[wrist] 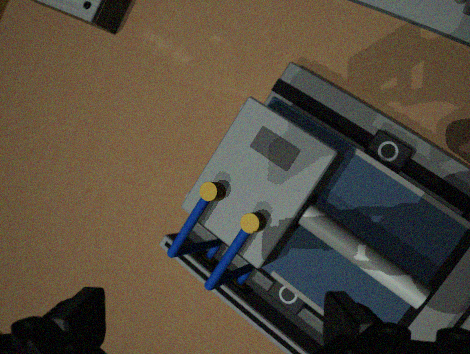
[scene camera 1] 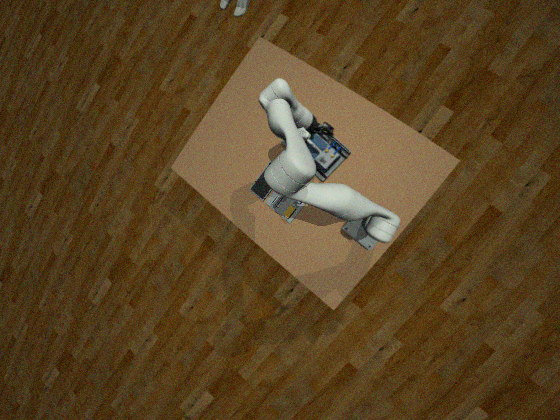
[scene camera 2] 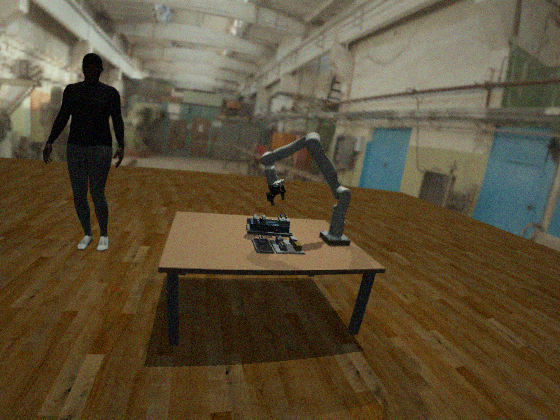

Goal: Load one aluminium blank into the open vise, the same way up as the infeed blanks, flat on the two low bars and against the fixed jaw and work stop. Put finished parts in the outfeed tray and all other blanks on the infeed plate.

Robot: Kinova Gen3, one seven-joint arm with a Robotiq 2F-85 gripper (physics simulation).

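Frame: origin at the arm's base, x back, y right, z up, level; centimetres.
Seen in the pictures: gripper, fingertip midpoint: (wrist: 214, 315) (scene camera 1: 322, 137) (scene camera 2: 278, 202); arm's base, origin of the base link: (scene camera 2: 334, 234).
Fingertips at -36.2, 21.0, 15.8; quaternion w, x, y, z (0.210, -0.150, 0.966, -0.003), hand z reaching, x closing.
Offsets run from my fingertips to a thing's middle, as dx, dy, dz. "pt": to the spot under its first point.
My gripper (scene camera 1: 327, 131) (scene camera 2: 277, 199) (wrist: 214, 315) is open and empty, high above the vise end of the table. The vise @[-5.2, -1.7, -15.0] (scene camera 1: 327, 157) (scene camera 2: 270, 226) (wrist: 312, 92) shows partly in the wrist view: a broad grey block @[+3.9, -4.6, -12.1] (wrist: 295, 145) with a dark rectangle, two blue rods with yellow ends, a blue bed and a pale round shaft @[pt -4.3, -2.6, -11.4] (wrist: 367, 255). The vise's right end is cut off there, and I cannot make out the low bars or work stop. The infeed plate @[-4.4, -30.0, -19.5] (scene camera 1: 274, 200) (scene camera 2: 291, 251) (wrist: 425, 15) carries small grey blocks, too small to tell apart, in scene camera 2.
A yellow block @[-0.2, -35.4, -17.3] (scene camera 1: 290, 211) (scene camera 2: 298, 246) stands on the infeed plate's end. A dark tray (scene camera 1: 261, 187) (scene camera 2: 262, 245) lies beside that plate. The robot's base (scene camera 1: 357, 235) (scene camera 2: 334, 239) (wrist: 70, 6) stands near the table's edge. A person (scene camera 2: 92, 120) stands beyond the table.
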